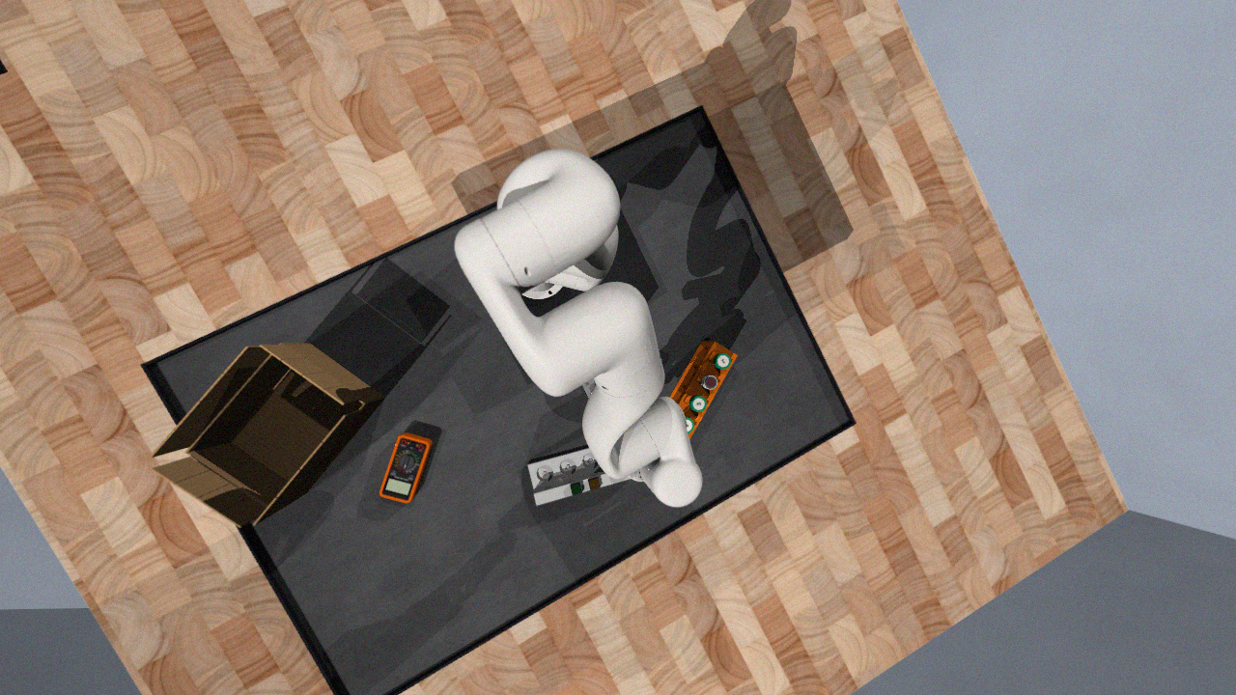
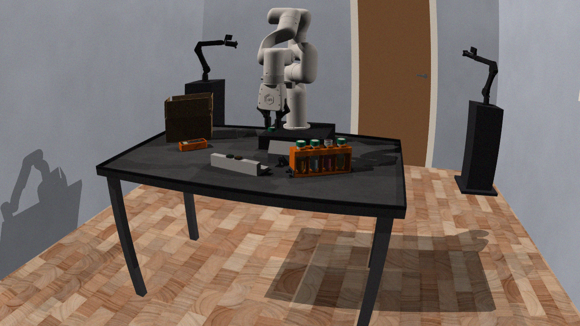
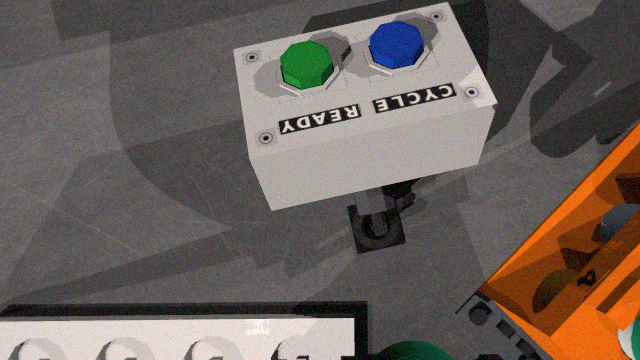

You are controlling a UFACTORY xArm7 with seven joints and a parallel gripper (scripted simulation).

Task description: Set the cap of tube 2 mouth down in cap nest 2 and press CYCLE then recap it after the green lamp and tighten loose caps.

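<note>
The blue key lies 13 cm behind my hand, 4 cm to the left of it and 11 cm below it. The rest, counted from my hand: key housing (11 cm behind, 2 cm to the left, 12 cm below); then raised table edge (25 cm ahead, 14 cm to the right, 17 cm below); then green key (13 cm behind, 11 cm below).
</note>
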